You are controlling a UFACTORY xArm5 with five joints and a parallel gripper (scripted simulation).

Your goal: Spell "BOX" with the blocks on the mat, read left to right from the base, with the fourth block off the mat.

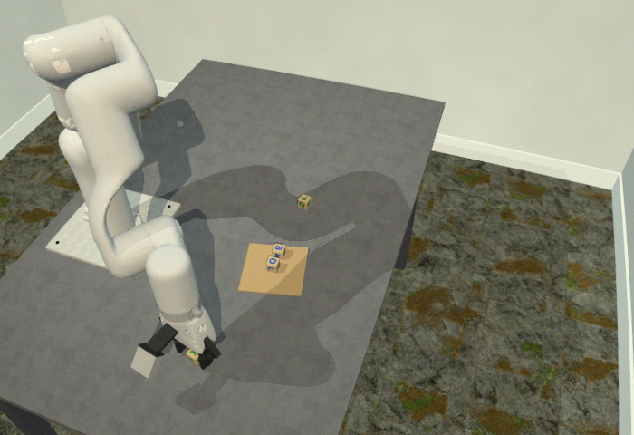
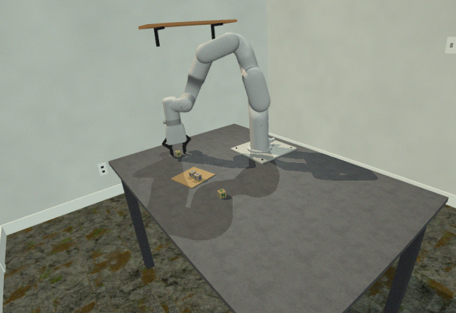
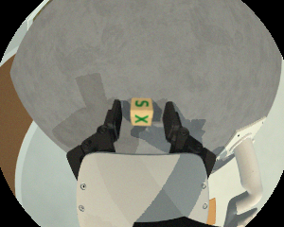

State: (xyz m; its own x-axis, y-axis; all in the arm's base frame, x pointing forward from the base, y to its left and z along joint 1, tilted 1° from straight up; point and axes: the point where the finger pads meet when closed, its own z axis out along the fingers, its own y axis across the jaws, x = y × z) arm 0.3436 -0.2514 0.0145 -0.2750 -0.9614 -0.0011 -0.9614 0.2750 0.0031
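Right now the X block is 10 mm below my hand. Also, from my hand: B block: 310 mm to the left, 60 mm ahead, 10 mm below; tan mat: 270 mm to the left, 70 mm ahead, 20 mm below; O block: 260 mm to the left, 60 mm ahead, 10 mm below.
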